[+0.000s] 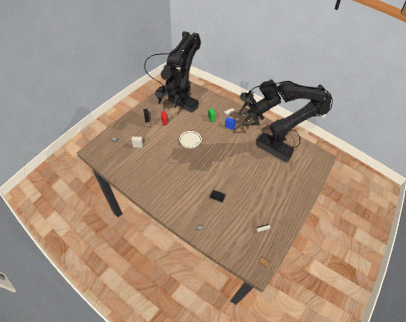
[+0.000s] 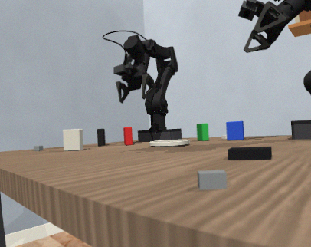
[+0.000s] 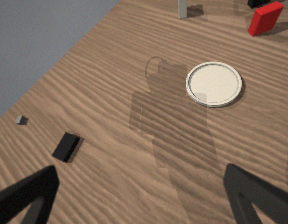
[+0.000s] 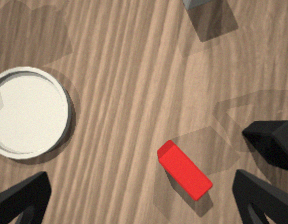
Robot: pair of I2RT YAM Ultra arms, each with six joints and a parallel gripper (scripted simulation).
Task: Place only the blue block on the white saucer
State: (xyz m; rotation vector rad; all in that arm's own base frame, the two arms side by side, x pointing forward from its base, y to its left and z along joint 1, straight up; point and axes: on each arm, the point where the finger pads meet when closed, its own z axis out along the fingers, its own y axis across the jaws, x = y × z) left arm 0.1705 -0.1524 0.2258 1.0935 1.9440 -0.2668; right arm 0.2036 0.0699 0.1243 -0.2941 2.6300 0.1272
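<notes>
My right hand is 280 mm to the right of the blue block, 200 mm past it and 130 mm above it. From my right hand the other things lie so: red block 130 mm below, 40 mm to the right, 10 mm behind; cream cube 220 mm ahead, 130 mm below, 40 mm to the right; white saucer 170 mm to the left, 150 mm below, 20 mm ahead.
</notes>
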